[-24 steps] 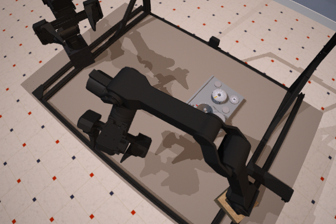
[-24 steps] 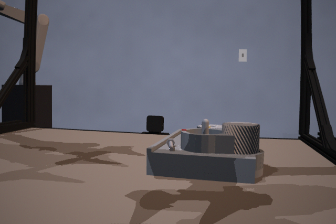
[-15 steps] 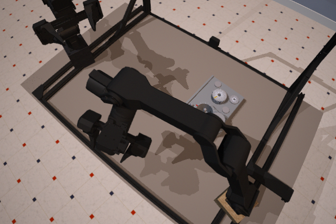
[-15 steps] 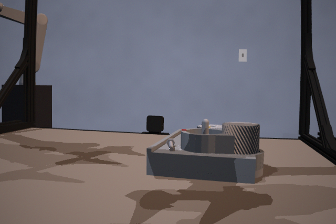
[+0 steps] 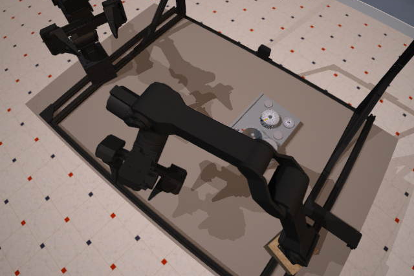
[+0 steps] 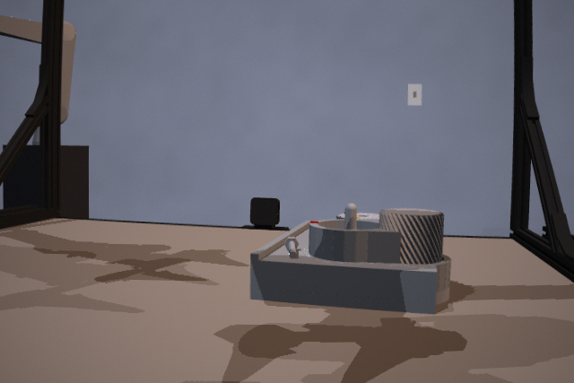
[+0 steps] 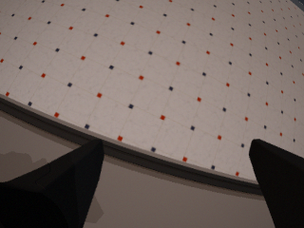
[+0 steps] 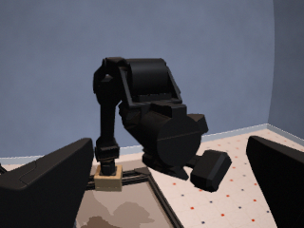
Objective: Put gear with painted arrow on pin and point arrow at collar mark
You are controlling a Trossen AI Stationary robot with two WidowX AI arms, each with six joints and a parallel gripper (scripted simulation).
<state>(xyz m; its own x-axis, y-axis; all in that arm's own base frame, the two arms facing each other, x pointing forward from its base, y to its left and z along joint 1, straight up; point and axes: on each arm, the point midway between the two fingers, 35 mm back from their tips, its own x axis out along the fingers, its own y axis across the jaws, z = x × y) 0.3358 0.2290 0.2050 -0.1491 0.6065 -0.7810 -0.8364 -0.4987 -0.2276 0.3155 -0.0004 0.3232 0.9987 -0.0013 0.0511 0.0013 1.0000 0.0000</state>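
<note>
Now: the gear 450 mm behind my left hand, 210 mm below it and 70 mm to the left of it. From my left hand the other things lie so: red mark (350 mm behind, 200 mm below, 30 mm to the left); small bolt (340 mm behind, 220 mm below, 10 mm to the left); grey collar (350 mm behind, 210 mm below, 70 mm to the left).
</note>
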